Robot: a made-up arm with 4 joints.
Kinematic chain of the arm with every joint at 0, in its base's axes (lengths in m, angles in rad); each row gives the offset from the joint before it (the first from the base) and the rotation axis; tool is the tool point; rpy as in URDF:
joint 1: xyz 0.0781 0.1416 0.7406 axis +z
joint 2: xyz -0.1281 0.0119 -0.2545 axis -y
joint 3: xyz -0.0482 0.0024 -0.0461 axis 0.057 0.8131 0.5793
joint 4: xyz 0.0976 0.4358 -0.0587 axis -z
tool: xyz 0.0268 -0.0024 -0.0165 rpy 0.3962 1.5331 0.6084
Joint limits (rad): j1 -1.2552..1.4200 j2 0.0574..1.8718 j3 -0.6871..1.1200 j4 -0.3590..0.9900
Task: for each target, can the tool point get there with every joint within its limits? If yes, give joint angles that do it. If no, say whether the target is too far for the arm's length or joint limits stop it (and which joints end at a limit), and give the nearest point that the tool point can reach.
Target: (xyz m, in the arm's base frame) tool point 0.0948 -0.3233 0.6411
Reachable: no: joint limits stop it (at a limit: joint 1, joint 2, joint 3) | nearest point -0.2906 0.0171 0.7174 | short by 0.520 m
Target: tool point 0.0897 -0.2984 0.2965
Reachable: no: joint limits stop it (at a limit: joint 1, joint 3, joint 4) | nearest point -0.3622 -0.1476 0.3469 | short by 0.479 m
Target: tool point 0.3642 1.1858 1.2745
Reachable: no: too far | nearest point 0.1876 0.5412 0.7319 | short by 0.861 m
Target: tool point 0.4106 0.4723 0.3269
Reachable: yes | joints -0.9614 1.0481 0.5852 -0.0558
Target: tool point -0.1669 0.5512 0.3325
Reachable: yes | joints 0.1871 0.4396 0.5355 0.5224
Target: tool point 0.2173 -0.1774 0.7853
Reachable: no: joint limits stop it (at a limit: joint 1, joint 3) | nearest point 0.4365 0.1755 0.6167 | short by 0.448 m
